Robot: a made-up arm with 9 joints.
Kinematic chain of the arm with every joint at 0, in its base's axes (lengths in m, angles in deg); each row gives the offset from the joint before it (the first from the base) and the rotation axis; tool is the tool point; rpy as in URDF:
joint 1: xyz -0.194 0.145 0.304 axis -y
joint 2: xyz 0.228 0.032 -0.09 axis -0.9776 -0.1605 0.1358
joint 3: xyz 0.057 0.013 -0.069 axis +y
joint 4: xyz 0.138 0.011 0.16 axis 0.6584 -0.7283 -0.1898
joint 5: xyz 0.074 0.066 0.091 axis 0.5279 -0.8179 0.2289
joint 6: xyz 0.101 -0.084 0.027 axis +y
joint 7: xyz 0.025 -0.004 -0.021 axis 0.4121 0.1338 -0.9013
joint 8: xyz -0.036 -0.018 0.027 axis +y
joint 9: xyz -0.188 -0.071 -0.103 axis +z
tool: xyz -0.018 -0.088 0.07 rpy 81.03 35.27 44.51
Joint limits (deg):
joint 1: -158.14..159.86
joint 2: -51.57..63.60
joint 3: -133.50..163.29
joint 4: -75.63..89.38
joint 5: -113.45..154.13
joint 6: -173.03..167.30
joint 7: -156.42..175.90
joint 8: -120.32..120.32
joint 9: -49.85..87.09
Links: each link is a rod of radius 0.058 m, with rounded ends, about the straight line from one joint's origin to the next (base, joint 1, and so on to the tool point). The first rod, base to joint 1, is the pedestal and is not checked.
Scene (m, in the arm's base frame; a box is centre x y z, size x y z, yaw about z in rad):
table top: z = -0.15
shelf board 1: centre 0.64 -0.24 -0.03 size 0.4 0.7 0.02 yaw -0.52
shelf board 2: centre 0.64 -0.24 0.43 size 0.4 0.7 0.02 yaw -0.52
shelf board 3: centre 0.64 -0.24 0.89 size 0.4 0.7 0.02 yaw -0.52
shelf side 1: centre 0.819 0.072 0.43 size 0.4 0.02 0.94 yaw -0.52
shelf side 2: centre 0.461 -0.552 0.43 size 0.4 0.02 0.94 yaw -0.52
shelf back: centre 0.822 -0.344 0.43 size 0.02 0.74 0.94 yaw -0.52
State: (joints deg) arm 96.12 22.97 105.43 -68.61 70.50 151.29 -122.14 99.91 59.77
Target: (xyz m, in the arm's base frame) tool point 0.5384 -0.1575 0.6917
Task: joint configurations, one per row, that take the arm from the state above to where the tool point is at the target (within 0.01 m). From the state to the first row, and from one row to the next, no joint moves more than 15 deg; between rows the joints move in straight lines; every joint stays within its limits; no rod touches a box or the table.
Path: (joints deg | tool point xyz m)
1: 89.21 33.68 104.76 -56.12 75.08 140.03 -120.40 95.69 52.09 | 0.4358 0.1042 0.5414
2: 82.31 44.39 104.09 -43.63 79.66 128.76 -118.66 91.46 44.42 | 0.5171 -0.0265 0.5977
3: 75.40 55.11 103.42 -31.15 84.24 117.50 -116.93 87.24 36.74 | 0.5384 -0.1575 0.6917

